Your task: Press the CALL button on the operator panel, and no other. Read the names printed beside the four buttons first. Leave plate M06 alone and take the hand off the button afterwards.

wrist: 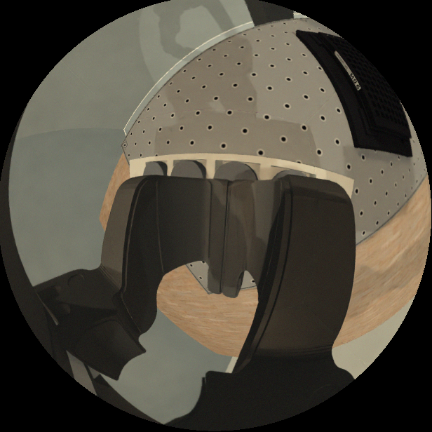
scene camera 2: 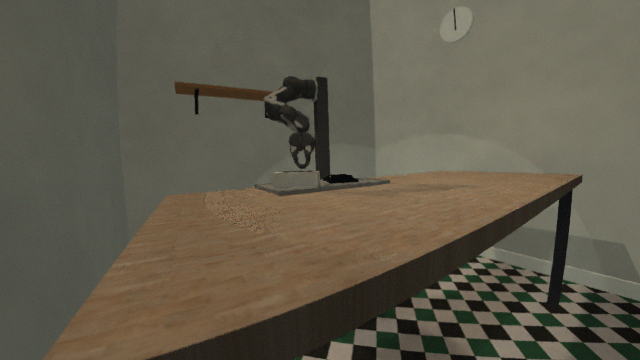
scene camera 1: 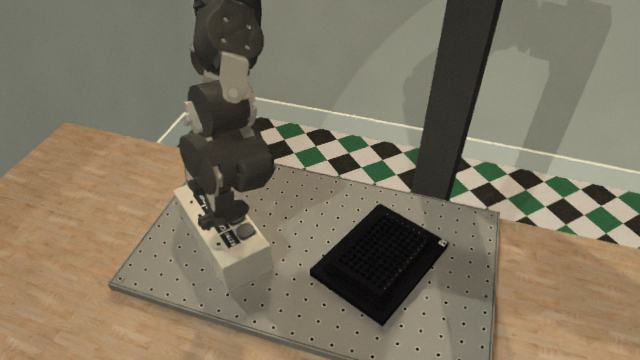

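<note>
The cream operator panel (scene camera 1: pixel 247 272) (scene camera 2: pixel 296 180) carries four dark round buttons. The CALL button (scene camera 1: pixel 239 218) (wrist: pixel 235 170) is third from the left in the wrist view, partly hidden behind the fingers. The RETRY button (scene camera 1: pixel 246 231) (wrist: pixel 295 175) is beside it at the panel's end. The printed names are covered in the wrist view and blurred in scene camera 1. My gripper (scene camera 1: pixel 206 222) (scene camera 2: pixel 301 166) (wrist: pixel 232 239) is shut and empty, its tips low over the label side of the panel. Scene camera 2 shows a small gap above the panel. Plate M06 (scene camera 1: pixel 372 270) (wrist: pixel 377 100) lies apart.
The panel and the black plate stand on a grey perforated board (scene camera 1: pixel 295 295) (scene camera 2: pixel 285 192) (wrist: pixel 225 115) on the wooden table (scene camera 1: pixel 60 210) (scene camera 2: pixel 300 245). A dark upright post (scene camera 1: pixel 457 95) (scene camera 2: pixel 322 130) stands at the board's back edge.
</note>
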